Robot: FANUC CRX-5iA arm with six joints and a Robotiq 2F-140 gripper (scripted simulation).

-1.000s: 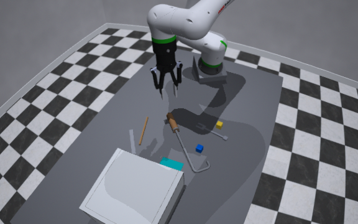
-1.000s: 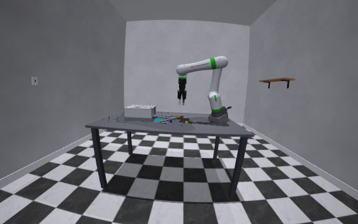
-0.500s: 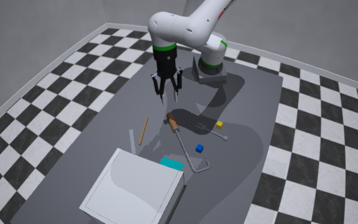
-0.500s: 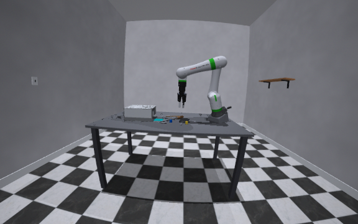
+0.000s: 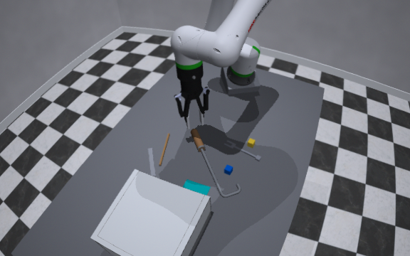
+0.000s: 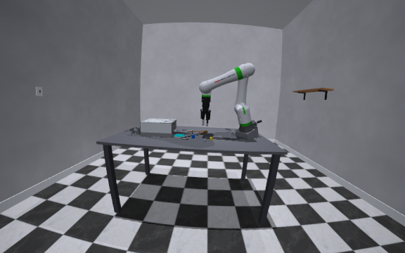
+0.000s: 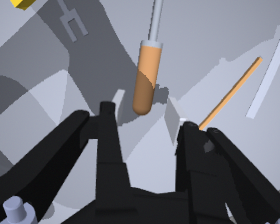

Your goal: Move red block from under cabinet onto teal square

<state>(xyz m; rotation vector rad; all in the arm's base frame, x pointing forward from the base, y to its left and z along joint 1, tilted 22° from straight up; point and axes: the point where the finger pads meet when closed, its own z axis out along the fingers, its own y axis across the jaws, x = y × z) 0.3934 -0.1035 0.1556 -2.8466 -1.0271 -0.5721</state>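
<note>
My hand is 110 mm to the left of the thin wooden stick, 110 mm above it and 100 mm short of it. The rest, counted from my hand: blue cube (190 mm to the left, 120 mm ahead, 110 mm below); hook tool (120 mm to the left, 110 mm below, 80 mm ahead); grey fork-ended tool (210 mm to the left, 110 mm below).
</note>
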